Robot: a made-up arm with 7 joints. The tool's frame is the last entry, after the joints.
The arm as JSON. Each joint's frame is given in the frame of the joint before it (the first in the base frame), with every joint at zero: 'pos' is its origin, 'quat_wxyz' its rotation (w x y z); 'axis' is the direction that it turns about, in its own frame. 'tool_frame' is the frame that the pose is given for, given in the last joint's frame.
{
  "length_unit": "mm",
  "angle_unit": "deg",
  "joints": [
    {
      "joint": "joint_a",
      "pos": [
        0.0,
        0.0,
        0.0
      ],
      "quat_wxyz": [
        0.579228,
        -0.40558,
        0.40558,
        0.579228
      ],
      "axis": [
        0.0,
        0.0,
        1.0
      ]
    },
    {
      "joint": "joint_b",
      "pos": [
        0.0,
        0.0,
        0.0
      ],
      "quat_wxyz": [
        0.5,
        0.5,
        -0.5,
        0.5
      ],
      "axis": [
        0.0,
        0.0,
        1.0
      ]
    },
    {
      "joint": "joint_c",
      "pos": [
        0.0,
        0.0,
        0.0
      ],
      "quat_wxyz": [
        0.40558,
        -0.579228,
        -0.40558,
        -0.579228
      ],
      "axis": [
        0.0,
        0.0,
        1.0
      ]
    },
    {
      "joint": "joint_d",
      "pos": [
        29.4,
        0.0,
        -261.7
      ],
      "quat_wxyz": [
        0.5,
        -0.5,
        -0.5,
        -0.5
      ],
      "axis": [
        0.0,
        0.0,
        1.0
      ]
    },
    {
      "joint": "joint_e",
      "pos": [
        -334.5,
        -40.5,
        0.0
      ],
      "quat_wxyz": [
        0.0,
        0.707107,
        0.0,
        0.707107
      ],
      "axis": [
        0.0,
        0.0,
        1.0
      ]
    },
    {
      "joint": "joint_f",
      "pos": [
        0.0,
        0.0,
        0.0
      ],
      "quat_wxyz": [
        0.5,
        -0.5,
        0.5,
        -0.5
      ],
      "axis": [
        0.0,
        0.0,
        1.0
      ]
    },
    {
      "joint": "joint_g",
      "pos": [
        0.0,
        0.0,
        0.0
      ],
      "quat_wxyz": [
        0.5,
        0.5,
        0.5,
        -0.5
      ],
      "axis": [
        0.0,
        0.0,
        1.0
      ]
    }
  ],
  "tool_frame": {
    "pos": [
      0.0,
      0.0,
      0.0
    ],
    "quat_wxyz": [
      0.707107,
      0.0,
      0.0,
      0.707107
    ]
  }
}
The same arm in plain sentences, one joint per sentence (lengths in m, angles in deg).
The arm has seven revolute joints in a row. What follows holds with every joint at zero, and every direction is one of the base frame's.
Joint 1 sits at the same point as the base frame's origin and turns about the direction (0, 0.9397, 0.342).
Joint 2 sits at the same point as joint 1 and turns about +x.
Joint 3 sits at the same point as joint 2 and turns about +z.
Joint 4 sits 0.0294 m along +x and 0.2617 m along -z from joint 3 and turns about +y.
Joint 5 sits 0.0405 m along -x and 0.3345 m along -z from joint 4 and turns about +z.
Joint 6 sits at the same point as joint 5 and turns about +y.
Joint 7 sits at the same point as joint 6 and turns about +z.
The tool frame, which is the frame that the pose is given for, sits at the same point as joint 7; its axes are parallel to the base frame's.

